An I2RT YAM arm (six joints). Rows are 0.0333 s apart.
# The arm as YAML. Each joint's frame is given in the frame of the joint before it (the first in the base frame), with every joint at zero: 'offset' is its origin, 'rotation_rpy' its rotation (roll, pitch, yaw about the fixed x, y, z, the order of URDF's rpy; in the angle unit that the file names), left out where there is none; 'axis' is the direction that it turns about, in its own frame. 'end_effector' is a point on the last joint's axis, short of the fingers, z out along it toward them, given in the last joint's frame.
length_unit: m
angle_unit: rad
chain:
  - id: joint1
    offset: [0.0, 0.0, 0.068]
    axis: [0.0, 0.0, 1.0]
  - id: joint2
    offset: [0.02, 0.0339, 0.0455]
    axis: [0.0, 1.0, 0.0]
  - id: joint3
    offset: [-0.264, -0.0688, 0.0]
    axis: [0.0, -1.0, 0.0]
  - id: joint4
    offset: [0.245, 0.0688, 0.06]
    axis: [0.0, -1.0, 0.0]
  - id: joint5
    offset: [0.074, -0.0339, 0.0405]
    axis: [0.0, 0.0, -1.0]
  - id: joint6
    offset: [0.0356, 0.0, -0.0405]
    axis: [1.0, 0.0, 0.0]
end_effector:
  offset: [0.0, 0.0, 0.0]
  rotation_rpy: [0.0, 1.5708, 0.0]
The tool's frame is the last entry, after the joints.
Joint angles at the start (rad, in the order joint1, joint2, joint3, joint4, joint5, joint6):
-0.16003, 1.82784, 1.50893, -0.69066, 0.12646, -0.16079
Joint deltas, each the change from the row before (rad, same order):
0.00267, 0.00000, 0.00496, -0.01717, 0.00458, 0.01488
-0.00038, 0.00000, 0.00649, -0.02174, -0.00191, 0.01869
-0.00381, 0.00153, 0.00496, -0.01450, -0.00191, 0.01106
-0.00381, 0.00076, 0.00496, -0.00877, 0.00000, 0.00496
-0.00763, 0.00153, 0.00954, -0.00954, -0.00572, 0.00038
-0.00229, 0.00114, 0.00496, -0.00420, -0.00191, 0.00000
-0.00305, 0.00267, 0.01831, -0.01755, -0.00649, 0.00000
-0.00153, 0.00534, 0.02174, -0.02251, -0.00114, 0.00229
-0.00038, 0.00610, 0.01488, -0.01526, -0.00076, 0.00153
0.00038, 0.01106, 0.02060, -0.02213, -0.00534, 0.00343
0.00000, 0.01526, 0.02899, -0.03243, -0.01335, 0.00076
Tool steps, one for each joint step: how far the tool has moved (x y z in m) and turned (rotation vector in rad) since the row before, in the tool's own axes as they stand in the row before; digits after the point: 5 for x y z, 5 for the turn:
0.00045, 0.00084, -0.00113, 0.00133, 0.01216, 0.01106
0.00075, -0.00015, -0.00132, -0.00376, 0.01479, 0.01703
0.00064, -0.00141, -0.00025, -0.00137, 0.01132, 0.01291
-0.00003, -0.00160, -0.00056, 0.00132, 0.00514, 0.00766
-0.00084, -0.00307, -0.00104, -0.00219, 0.00211, 0.00677
-0.00058, -0.00097, -0.00049, -0.00084, 0.00053, 0.00193
-0.00220, -0.00156, -0.00270, -0.00520, 0.00164, 0.00241
-0.00234, -0.00112, -0.00248, -0.00107, 0.00614, 0.00293
-0.00150, -0.00038, -0.00077, -0.00127, 0.00638, 0.00114
-0.00188, 0.00013, -0.00007, -0.00680, 0.01183, 0.00173
-0.00244, 0.00020, -0.00025, -0.01520, 0.01713, -0.00109

